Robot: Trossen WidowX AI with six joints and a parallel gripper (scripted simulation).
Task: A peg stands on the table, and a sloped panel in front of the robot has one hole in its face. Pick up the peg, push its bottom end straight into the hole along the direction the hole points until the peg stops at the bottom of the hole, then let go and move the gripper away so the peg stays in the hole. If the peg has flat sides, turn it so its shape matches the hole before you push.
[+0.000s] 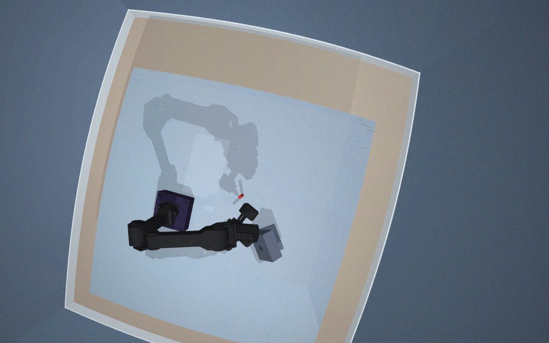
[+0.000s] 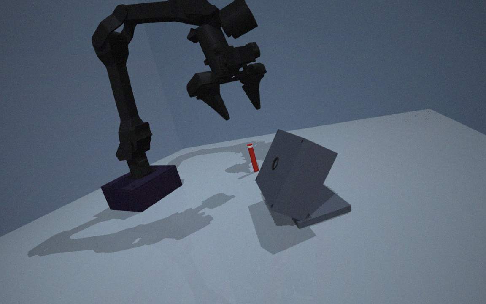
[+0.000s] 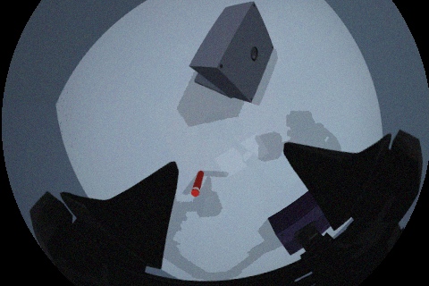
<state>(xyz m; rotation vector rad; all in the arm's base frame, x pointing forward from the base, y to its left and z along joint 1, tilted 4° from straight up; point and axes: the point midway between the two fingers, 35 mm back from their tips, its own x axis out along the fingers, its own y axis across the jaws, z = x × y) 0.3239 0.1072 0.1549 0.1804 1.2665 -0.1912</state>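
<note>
The red round peg is 110 mm below my gripper tip, 80 mm to the left of it and 70 mm behind it. Round my gripper tip: flat grey foot plate 160 mm below, 140 mm ahead, 60 mm to the right; panel 120 mm ahead, 100 mm below, 80 mm to the right.
</note>
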